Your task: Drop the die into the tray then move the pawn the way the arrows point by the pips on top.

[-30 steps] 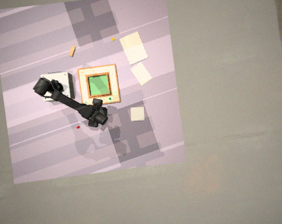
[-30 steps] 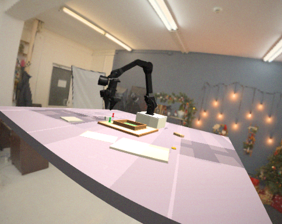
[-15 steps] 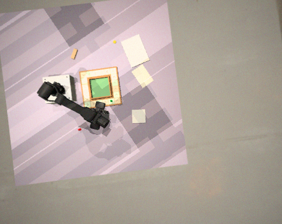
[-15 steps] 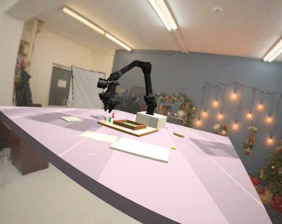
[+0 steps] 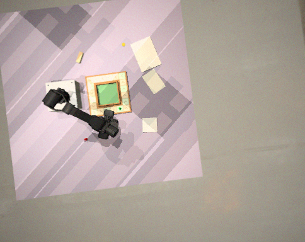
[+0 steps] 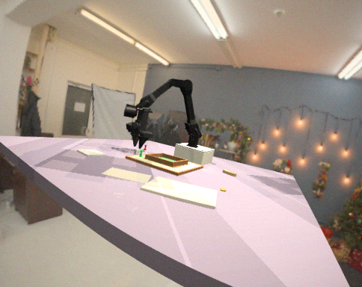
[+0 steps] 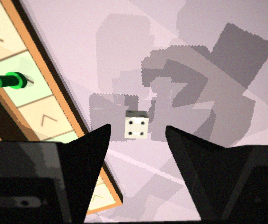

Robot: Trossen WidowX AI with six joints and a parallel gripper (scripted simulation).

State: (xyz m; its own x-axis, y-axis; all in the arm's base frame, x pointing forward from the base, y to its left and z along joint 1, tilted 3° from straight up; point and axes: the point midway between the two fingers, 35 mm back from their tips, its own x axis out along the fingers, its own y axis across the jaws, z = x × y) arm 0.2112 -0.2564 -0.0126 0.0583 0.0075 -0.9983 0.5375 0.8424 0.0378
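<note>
Right now my gripper tip is 2 cm above the white die. From my gripper tip the other things lie so: green pawn (10 cm ahead, 8 cm to the left, 1 cm below); then red pawn (19 cm behind, 4 cm to the right, 2 cm below); then green dice tray (20 cm to the left, 5 cm ahead, 3 cm below).
</note>
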